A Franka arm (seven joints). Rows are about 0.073 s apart.
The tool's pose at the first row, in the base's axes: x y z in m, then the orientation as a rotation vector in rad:
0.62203, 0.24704, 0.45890, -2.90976, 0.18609, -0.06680
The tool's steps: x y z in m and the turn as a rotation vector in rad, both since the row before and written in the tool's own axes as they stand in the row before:
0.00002, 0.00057, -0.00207, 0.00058, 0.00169, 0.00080
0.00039, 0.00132, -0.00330, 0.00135, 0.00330, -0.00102
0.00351, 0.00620, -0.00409, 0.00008, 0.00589, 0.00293
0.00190, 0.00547, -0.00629, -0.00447, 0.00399, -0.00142
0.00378, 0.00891, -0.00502, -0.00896, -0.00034, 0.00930
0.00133, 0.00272, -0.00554, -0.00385, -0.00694, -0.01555
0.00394, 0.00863, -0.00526, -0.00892, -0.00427, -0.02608
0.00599, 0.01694, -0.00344, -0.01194, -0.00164, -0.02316
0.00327, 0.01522, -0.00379, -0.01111, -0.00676, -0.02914
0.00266, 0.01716, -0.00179, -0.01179, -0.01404, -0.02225
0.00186, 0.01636, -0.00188, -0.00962, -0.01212, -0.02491
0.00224, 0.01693, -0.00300, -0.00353, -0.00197, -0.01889
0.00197, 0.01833, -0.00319, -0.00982, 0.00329, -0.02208
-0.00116, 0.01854, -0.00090, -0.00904, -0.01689, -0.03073
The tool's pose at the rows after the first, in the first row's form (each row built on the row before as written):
0.62186, 0.24603, 0.46079, -2.90912, 0.18749, -0.06917
0.62188, 0.24398, 0.46372, -2.90795, 0.18645, -0.07424
0.62435, 0.23662, 0.46642, -2.90762, 0.19170, -0.08233
0.62511, 0.22969, 0.47137, -2.91229, 0.19074, -0.08806
0.62739, 0.21948, 0.47444, -2.92005, 0.20513, -0.08541
0.62795, 0.21551, 0.47932, -2.92565, 0.18170, -0.07740
0.63050, 0.20556, 0.48280, -2.93720, 0.14361, -0.07455
0.63470, 0.18776, 0.48301, -2.95109, 0.11019, -0.07497
0.63669, 0.17189, 0.48401, -2.96416, 0.06688, -0.06865
0.63856, 0.15457, 0.48286, -2.97710, 0.03258, -0.05053
0.64004, 0.13808, 0.48210, -2.98741, -0.00576, -0.03548
0.64231, 0.12089, 0.48252, -2.99099, -0.03418, -0.03476
0.64466, 0.10233, 0.48298, -3.00039, -0.06686, -0.04246
0.64434, 0.08381, 0.48126, -3.00904, -0.11487, -0.02072

